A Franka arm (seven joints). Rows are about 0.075 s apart.
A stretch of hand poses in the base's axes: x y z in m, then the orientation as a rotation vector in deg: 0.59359 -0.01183 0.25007 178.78 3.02 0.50; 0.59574 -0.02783 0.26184 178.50 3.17 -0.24; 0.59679 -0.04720 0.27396 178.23 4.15 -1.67; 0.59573 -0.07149 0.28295 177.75 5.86 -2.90; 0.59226 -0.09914 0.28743 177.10 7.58 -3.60; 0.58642 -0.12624 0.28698 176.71 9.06 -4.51; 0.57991 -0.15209 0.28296 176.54 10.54 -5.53
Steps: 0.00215 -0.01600 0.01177 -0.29 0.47 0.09; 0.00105 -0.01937 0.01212 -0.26 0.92 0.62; -0.00106 -0.02429 0.00899 -0.42 0.80 1.10; -0.00347 -0.02765 0.00448 -0.57 0.46 1.13; -0.00584 -0.02710 -0.00045 -0.31 0.60 0.96; -0.00651 -0.02585 -0.00402 -0.07 0.68 0.95
